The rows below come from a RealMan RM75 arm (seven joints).
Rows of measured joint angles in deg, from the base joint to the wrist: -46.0, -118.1, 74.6, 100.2, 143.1, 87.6, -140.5; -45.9, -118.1, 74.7, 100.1, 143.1, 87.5, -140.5; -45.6, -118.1, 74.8, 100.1, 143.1, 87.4, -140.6; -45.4, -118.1, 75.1, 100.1, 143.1, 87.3, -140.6; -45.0, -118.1, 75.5, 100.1, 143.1, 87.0, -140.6; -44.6, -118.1, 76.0, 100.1, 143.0, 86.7, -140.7; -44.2, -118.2, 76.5, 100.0, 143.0, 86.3, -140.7; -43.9, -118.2, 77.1, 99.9, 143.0, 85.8, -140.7; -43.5, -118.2, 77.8, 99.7, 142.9, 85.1, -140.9; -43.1, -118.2, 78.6, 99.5, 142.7, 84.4, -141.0; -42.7, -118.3, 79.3, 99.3, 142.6, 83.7, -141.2; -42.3, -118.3, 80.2, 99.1, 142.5, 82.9, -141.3; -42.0, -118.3, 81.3, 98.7, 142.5, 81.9, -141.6; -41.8, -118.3, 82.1, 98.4, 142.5, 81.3, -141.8; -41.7, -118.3, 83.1, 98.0, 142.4, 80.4, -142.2; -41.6, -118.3, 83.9, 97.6, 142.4, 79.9, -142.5; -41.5, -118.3, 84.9, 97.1, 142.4, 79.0, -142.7; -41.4, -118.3, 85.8, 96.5, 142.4, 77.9, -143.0; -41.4, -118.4, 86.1, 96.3, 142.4, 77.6, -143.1; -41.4, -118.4, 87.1, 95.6, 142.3, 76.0, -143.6; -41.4, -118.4, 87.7, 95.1, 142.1, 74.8, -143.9
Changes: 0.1, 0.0, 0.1, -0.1, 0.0, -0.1, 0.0; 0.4, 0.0, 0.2, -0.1, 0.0, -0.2, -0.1; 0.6, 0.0, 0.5, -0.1, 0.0, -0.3, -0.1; 1.0, 0.0, 0.9, -0.1, 0.0, -0.6, -0.1; 1.4, 0.0, 1.4, -0.1, -0.1, -0.9, -0.2; 1.8, -0.1, 1.9, -0.2, -0.1, -1.3, -0.2; 2.1, -0.1, 2.5, -0.3, -0.1, -1.8, -0.2; 2.5, -0.1, 3.2, -0.5, -0.2, -2.5, -0.4; 2.9, -0.1, 4.0, -0.7, -0.4, -3.2, -0.5; 3.3, -0.2, 4.7, -0.9, -0.5, -3.9, -0.7; 3.7, -0.2, 5.6, -1.1, -0.6, -4.7, -0.8; 4.0, -0.2, 6.7, -1.5, -0.6, -5.7, -1.1; 4.2, -0.2, 7.5, -1.8, -0.6, -6.3, -1.3; 4.3, -0.2, 8.5, -2.2, -0.7, -7.2, -1.7; 4.4, -0.2, 9.3, -2.6, -0.7, -7.7, -2.0; 4.5, -0.2, 10.3, -3.1, -0.7, -8.6, -2.2; 4.6, -0.2, 11.2, -3.7, -0.7, -9.7, -2.5; 4.6, -0.3, 11.5, -3.9, -0.7, -10.0, -2.6; 4.6, -0.3, 12.5, -4.6, -0.8, -11.6, -3.1; 4.6, -0.3, 13.1, -5.1, -1.0, -12.8, -3.4
